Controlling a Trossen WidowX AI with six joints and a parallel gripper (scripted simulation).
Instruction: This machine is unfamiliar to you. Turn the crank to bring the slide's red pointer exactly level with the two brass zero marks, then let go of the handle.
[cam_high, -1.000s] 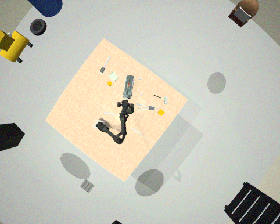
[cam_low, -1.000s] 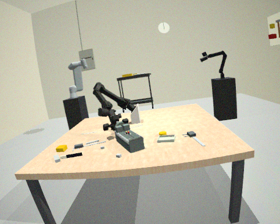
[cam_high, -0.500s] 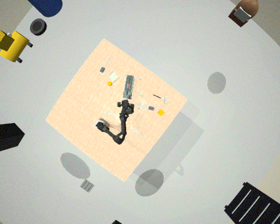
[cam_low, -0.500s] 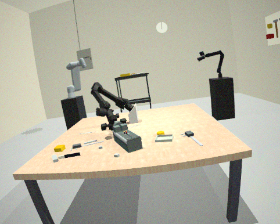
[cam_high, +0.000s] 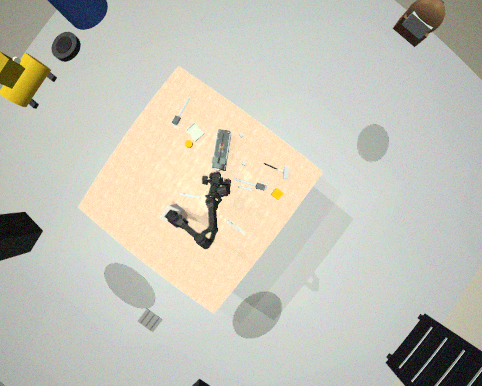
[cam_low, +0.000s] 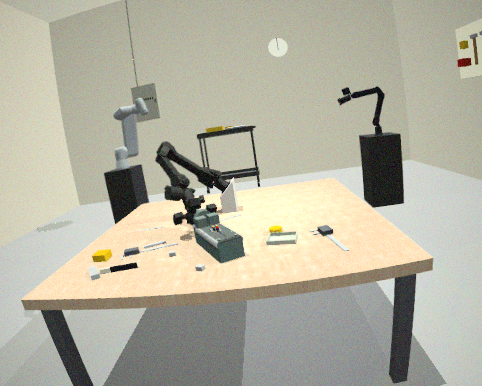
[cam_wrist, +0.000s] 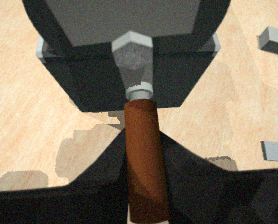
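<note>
The crank lies 40 mm above my gripper tip. Also, from my gripper tip: red pointer 160 mm ahead, 100 mm to the left, 50 mm above; brown crank handle 30 mm above, 20 mm behind, 10 mm to the right; yellow disc 290 mm to the left, 30 mm ahead, 20 mm below.
</note>
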